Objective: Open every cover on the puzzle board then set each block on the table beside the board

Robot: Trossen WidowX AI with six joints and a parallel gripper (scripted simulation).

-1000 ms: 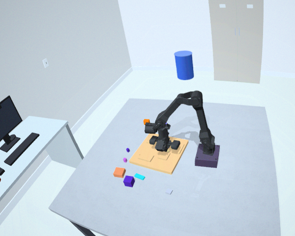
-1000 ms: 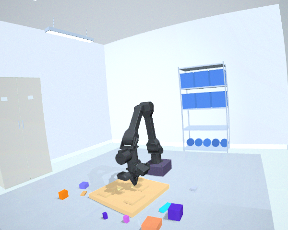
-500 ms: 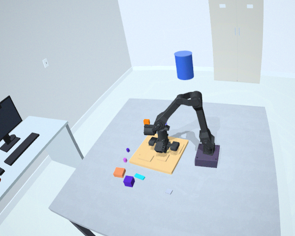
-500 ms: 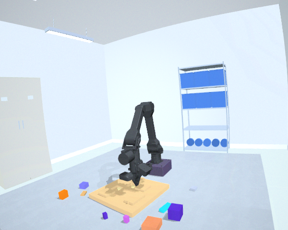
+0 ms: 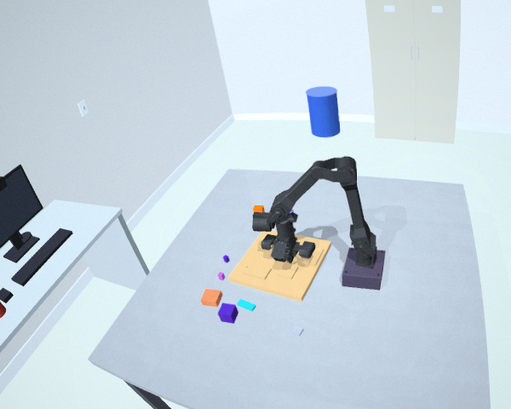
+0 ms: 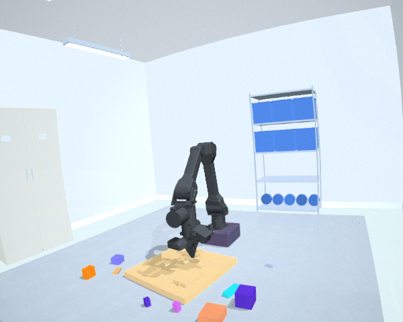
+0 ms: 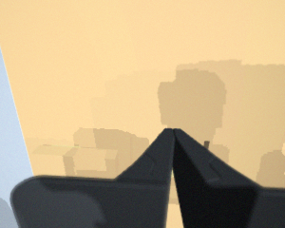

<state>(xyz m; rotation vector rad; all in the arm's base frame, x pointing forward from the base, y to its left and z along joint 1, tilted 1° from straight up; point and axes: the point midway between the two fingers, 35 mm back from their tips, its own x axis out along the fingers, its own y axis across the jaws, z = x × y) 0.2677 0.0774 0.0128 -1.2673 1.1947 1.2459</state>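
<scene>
The puzzle board is 4 cm ahead of my gripper tip, 2 cm to the right of it and 2 cm below it. From my gripper tip the other things lie so: purple block (26 cm ahead, 5 cm to the left, 3 cm below); then magenta block (22 cm ahead, 14 cm to the left, 2 cm below); then cyan bar (6 cm ahead, 22 cm to the left, 3 cm below).
</scene>
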